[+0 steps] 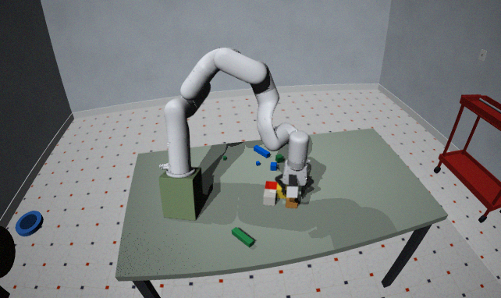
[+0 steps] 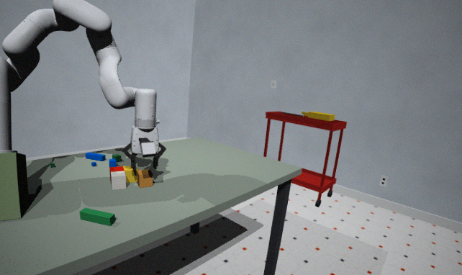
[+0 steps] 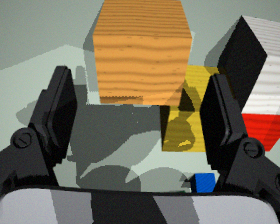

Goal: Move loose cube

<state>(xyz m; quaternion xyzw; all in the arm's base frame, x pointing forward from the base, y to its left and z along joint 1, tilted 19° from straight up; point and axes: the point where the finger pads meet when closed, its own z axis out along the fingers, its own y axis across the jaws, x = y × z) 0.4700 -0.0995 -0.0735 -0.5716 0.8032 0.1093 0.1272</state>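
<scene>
The orange cube is 5 cm below my hand. From my hand the other things lie so: long green block (24 cm behind, 15 cm to the right, 6 cm below).
</scene>
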